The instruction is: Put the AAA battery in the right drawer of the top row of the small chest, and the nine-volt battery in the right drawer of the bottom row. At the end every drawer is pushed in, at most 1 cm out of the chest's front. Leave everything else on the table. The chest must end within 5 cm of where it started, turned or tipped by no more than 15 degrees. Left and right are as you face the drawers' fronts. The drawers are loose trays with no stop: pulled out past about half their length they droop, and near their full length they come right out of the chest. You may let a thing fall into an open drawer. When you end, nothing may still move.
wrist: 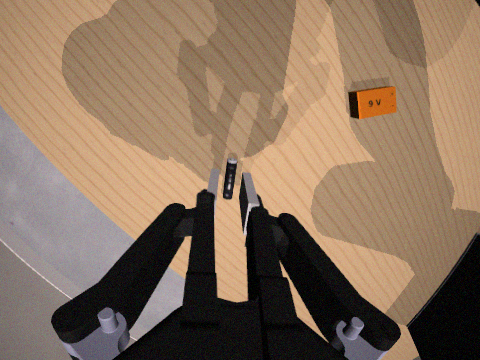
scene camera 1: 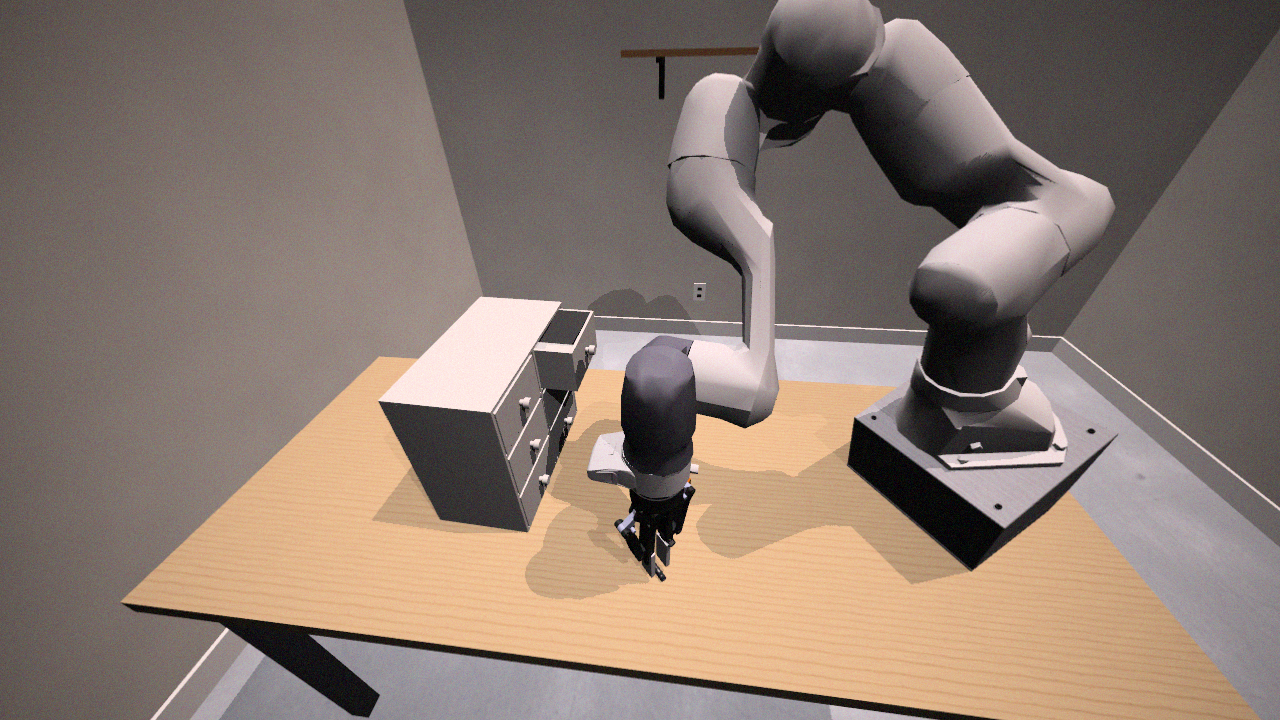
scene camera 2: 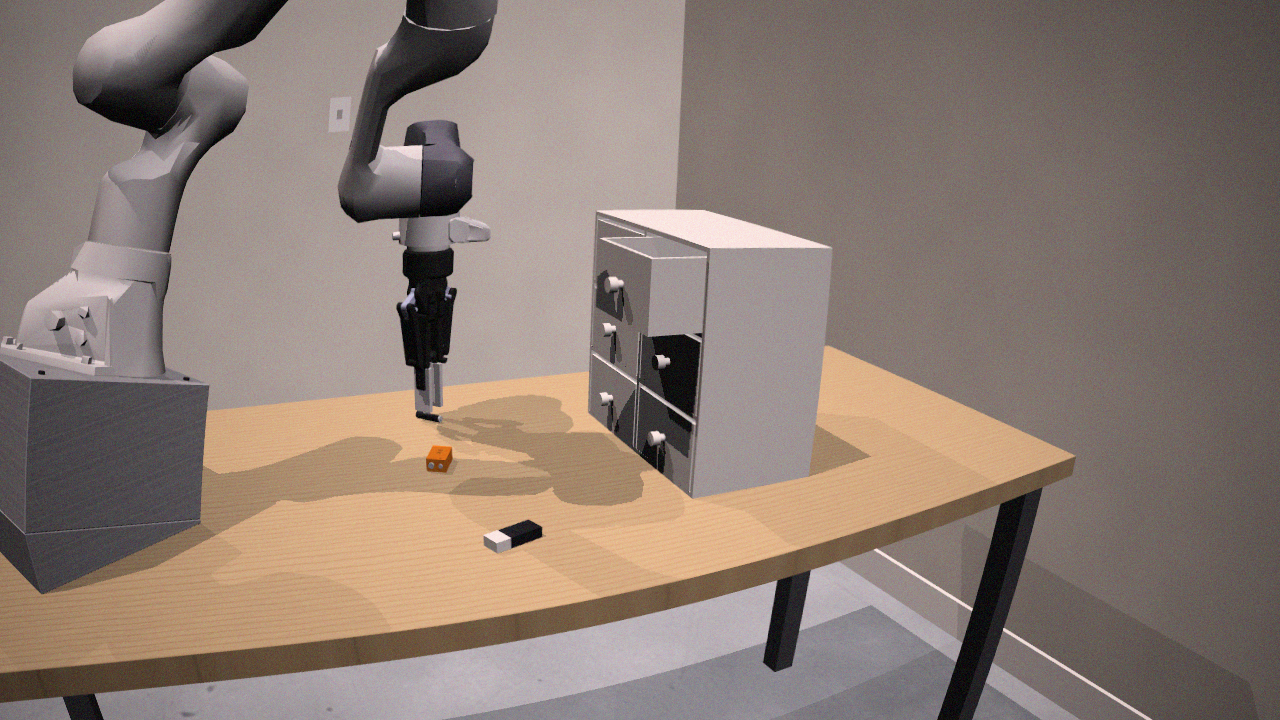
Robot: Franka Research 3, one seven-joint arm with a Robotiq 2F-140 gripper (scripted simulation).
Labels:
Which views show my gripper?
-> The wrist view, scene camera 1 and scene camera 2: all of them.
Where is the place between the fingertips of my gripper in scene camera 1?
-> At 655, 564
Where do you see a white chest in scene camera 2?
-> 766, 299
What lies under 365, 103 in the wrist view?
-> An orange nine-volt battery.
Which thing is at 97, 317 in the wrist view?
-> My gripper.

